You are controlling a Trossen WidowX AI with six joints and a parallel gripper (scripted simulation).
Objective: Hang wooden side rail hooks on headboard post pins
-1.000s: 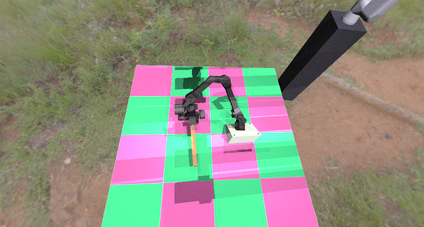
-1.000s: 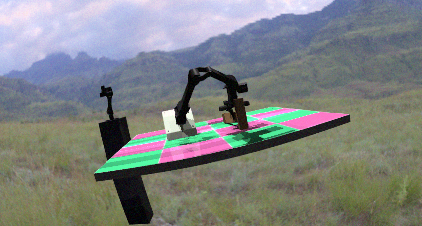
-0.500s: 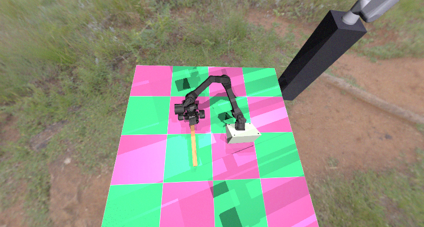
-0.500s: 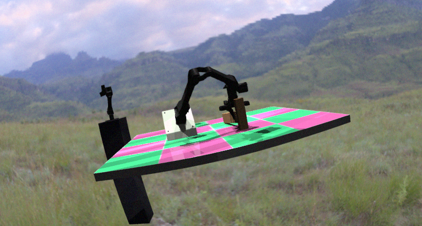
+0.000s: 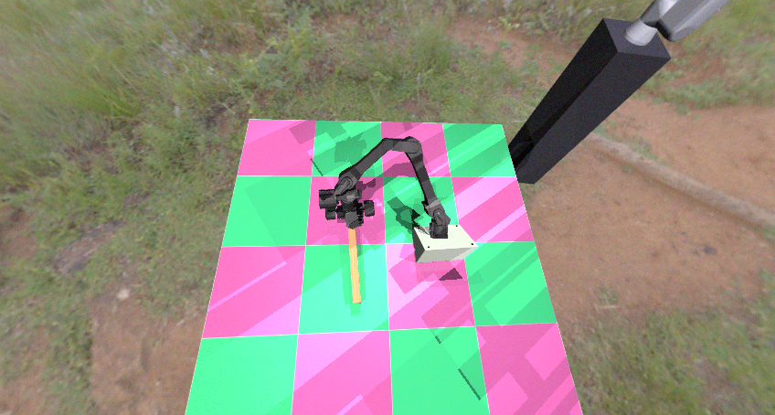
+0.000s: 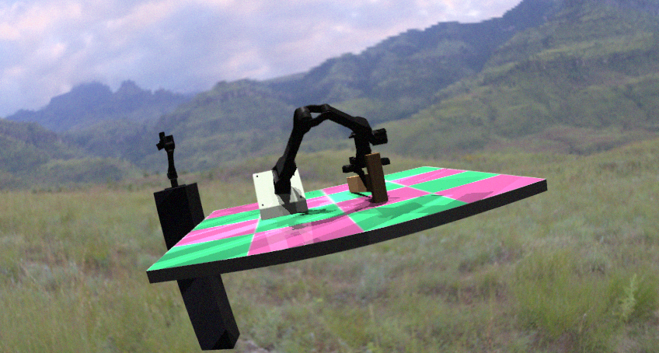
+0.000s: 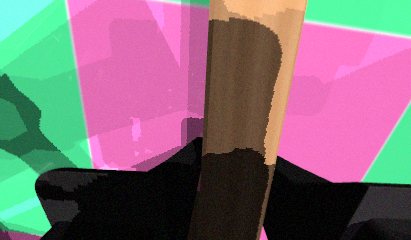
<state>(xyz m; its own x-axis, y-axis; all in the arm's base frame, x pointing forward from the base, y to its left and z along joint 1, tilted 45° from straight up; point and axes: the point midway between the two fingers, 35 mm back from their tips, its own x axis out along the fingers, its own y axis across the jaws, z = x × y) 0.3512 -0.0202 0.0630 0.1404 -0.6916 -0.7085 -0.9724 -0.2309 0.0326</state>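
My gripper tip is 20 mm short of the headboard post, 120 mm to the left of it and 40 mm below it.
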